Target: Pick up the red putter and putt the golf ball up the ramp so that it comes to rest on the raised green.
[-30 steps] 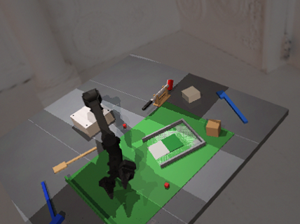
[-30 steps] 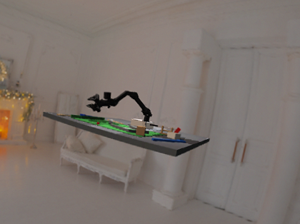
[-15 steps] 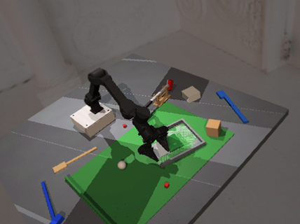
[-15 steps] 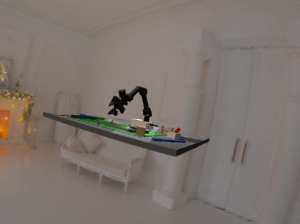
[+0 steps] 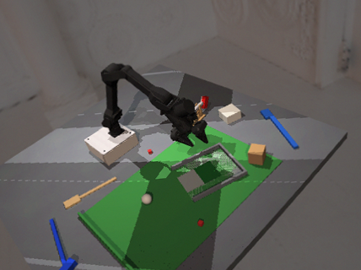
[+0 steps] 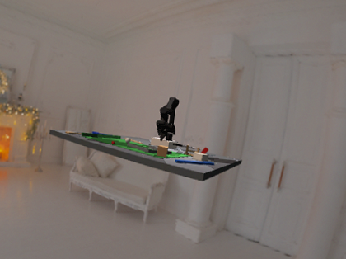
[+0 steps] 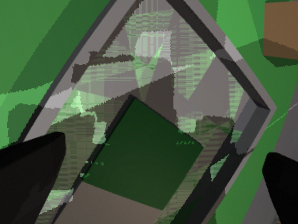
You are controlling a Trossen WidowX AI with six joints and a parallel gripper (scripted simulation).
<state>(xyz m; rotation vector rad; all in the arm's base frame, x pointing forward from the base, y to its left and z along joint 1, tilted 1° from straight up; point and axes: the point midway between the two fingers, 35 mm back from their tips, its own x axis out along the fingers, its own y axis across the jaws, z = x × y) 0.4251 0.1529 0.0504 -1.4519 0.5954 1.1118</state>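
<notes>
The wooden stand lies 240 mm behind my gripper tip, 180 mm to the left of it and 60 mm below it. Round my gripper tip: green mat (40 mm ahead, 180 mm to the right, 100 mm below); then white golf ball (20 mm behind, 310 mm to the right, 70 mm below); then brown block (180 mm ahead, 140 mm to the left, 60 mm below).
</notes>
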